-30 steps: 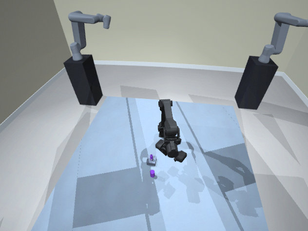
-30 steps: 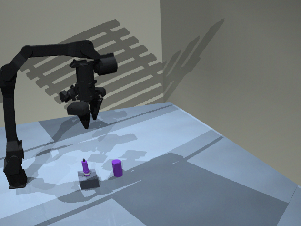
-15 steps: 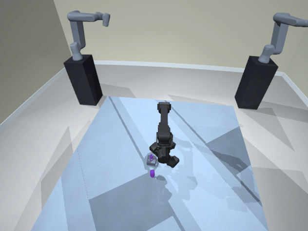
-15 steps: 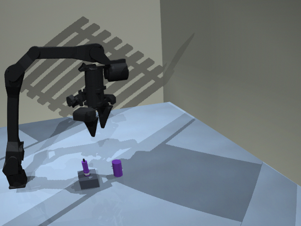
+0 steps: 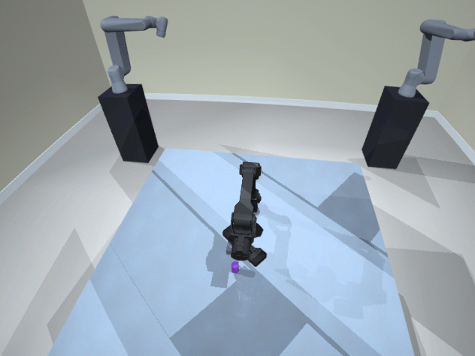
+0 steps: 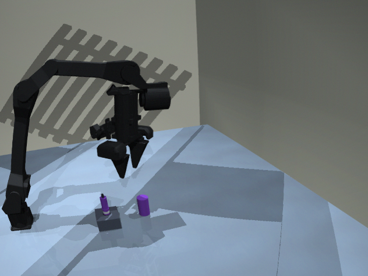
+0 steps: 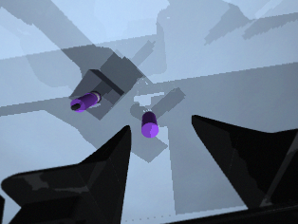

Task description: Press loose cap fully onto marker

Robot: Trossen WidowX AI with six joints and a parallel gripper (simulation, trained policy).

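The purple cap lies 2 cm ahead of my gripper tip, 4 cm to the right of it and 8 cm below it. Also, from my gripper tip: purple marker 8 cm behind, 6 cm to the right, 4 cm below; then grey holder block 8 cm behind, 6 cm to the right, 9 cm below.
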